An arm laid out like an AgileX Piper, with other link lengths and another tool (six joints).
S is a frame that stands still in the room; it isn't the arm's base.
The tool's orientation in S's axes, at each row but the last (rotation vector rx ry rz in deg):
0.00, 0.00, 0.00
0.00, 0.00, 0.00
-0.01, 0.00, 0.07
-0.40, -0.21, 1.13
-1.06, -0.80, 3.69
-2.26, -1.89, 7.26
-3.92, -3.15, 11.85
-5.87, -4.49, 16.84
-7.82, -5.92, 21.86
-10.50, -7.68, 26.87
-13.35, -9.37, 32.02
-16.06, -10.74, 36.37
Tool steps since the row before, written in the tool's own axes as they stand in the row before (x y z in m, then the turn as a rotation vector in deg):
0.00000, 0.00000, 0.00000, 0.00, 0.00, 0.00
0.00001, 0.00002, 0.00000, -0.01, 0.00, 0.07
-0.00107, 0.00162, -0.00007, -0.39, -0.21, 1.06
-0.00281, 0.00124, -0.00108, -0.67, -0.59, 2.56
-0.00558, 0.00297, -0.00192, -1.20, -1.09, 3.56
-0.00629, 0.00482, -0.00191, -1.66, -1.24, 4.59
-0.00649, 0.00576, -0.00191, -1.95, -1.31, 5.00
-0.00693, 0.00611, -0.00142, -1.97, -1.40, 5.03
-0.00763, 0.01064, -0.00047, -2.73, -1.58, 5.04
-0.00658, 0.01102, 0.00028, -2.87, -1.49, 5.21
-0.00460, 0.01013, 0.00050, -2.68, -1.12, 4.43
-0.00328, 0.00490, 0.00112, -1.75, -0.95, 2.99
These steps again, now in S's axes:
0.00000, 0.00000, 0.00000, 0.00, 0.00, 0.00
0.00001, 0.00002, 0.00000, -0.01, 0.00, 0.07
-0.00107, 0.00162, -0.00007, -0.39, -0.21, 1.06
-0.00283, 0.00118, -0.00110, -0.67, -0.59, 2.56
-0.00573, 0.00257, -0.00205, -1.18, -1.10, 3.56
-0.00677, 0.00391, -0.00230, -1.65, -1.27, 4.58
-0.00739, 0.00416, -0.00263, -1.95, -1.37, 4.98
-0.00822, 0.00366, -0.00252, -1.94, -1.46, 5.02
-0.01085, 0.00685, -0.00265, -2.58, -1.91, 5.00
-0.01067, 0.00667, -0.00256, -2.77, -1.87, 5.14
-0.00906, 0.00593, -0.00259, -2.63, -1.60, 4.31
-0.00561, 0.00200, -0.00076, -1.62, -1.20, 2.97

